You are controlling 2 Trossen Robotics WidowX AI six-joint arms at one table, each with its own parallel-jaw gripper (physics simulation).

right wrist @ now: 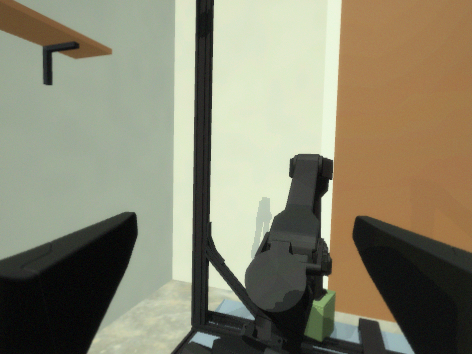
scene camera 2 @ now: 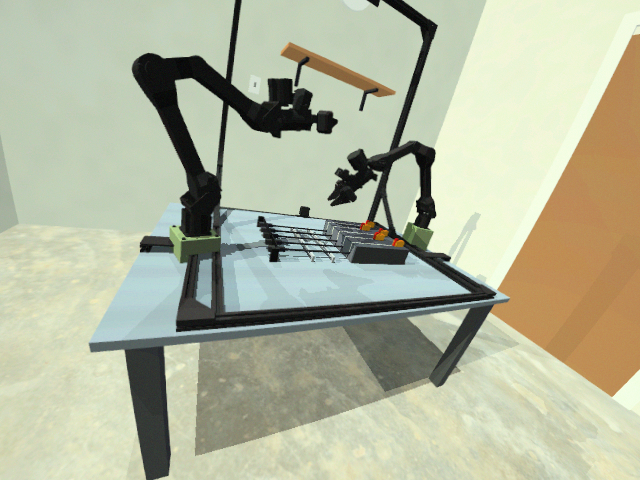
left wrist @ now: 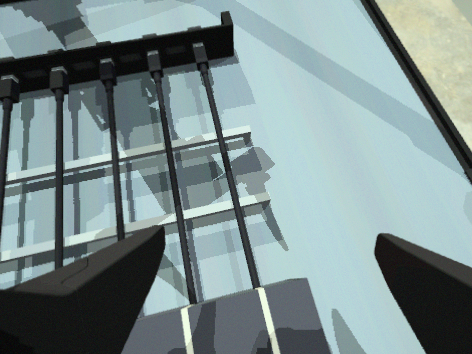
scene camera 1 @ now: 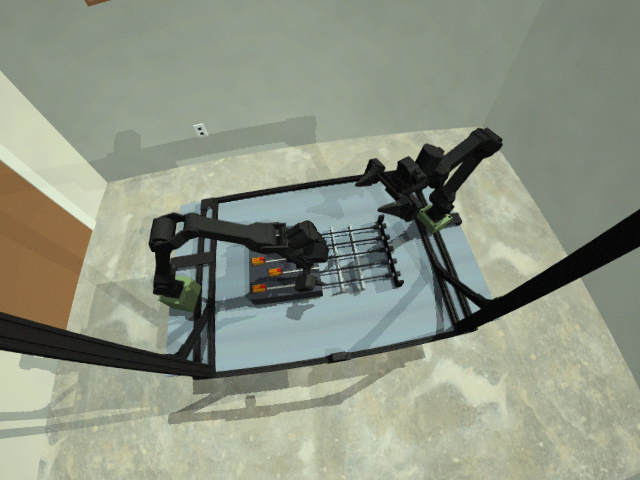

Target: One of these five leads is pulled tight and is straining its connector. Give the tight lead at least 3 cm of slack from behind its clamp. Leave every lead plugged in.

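Places are measured from the left arm's base along level axes (x up, y left, z back), in centimetres.
Pixels of known places: left gripper, fingertip midpoint: (scene camera 2: pixel 329 202) (left wrist: pixel 268 239) (scene camera 1: pixel 326 271); right gripper, fingertip midpoint: (right wrist: pixel 247 224) (scene camera 1: pixel 366 196); left arm's base, link origin: (scene camera 2: pixel 420 226) (scene camera 1: pixel 174 288); right arm's base, link origin: (scene camera 2: pixel 195 231) (scene camera 1: pixel 435 214).
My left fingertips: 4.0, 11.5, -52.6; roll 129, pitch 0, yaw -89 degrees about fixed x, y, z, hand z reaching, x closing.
For each thing: its top centre in the pictures, then the offset to it from my left fingertips, as dx, dy, dz. "pt": a spot on its surface instead. Level surfaces: height alone.
- black connector bar, surface spot: (left wrist: pixel 220 41) (scene camera 1: pixel 396 281) pt -12.4, +4.1, -24.7
- grey channelled block, top centre: (scene camera 1: pixel 282 259) (scene camera 2: pixel 365 233) -8.3, +6.4, +17.0
- rightmost lead, surface spot: (left wrist: pixel 227 165) pt -12.2, +2.5, -8.7
- blue table, surface height: dx -14.9
Five dark leads run from plugs in a black connector bar (scene camera 1: pixel 397 279) (left wrist: pixel 220 41) over two pale rails to a grey channelled block (scene camera 1: pixel 289 298) (scene camera 2: pixel 379 255) (left wrist: pixel 295 305). The rightmost lead (left wrist: pixel 227 165) and its neighbour (left wrist: pixel 173 172) enter the block as pale strands. Orange-red clamps (scene camera 1: pixel 258 288) (scene camera 2: pixel 398 242) sit on the block; three show in each scene view, and the left arm hides part of the block in scene camera 1. I cannot tell which lead is tight. My left gripper (scene camera 2: pixel 333 200) (left wrist: pixel 268 239) is open and empty above the leads. My right gripper (scene camera 1: pixel 369 196) (scene camera 2: pixel 334 122) (right wrist: pixel 247 224) is open and empty, high up.
The pale rails (left wrist: pixel 245 132) (left wrist: pixel 262 199) cross under the leads. A black frame (scene camera 1: pixel 338 356) (scene camera 2: pixel 330 311) edges the blue table (scene camera 1: pixel 289 341) (scene camera 2: pixel 258 289). A wooden shelf (scene camera 2: pixel 338 70) (right wrist: pixel 55 32) hangs on the wall. The left arm shows ahead in the right wrist view.
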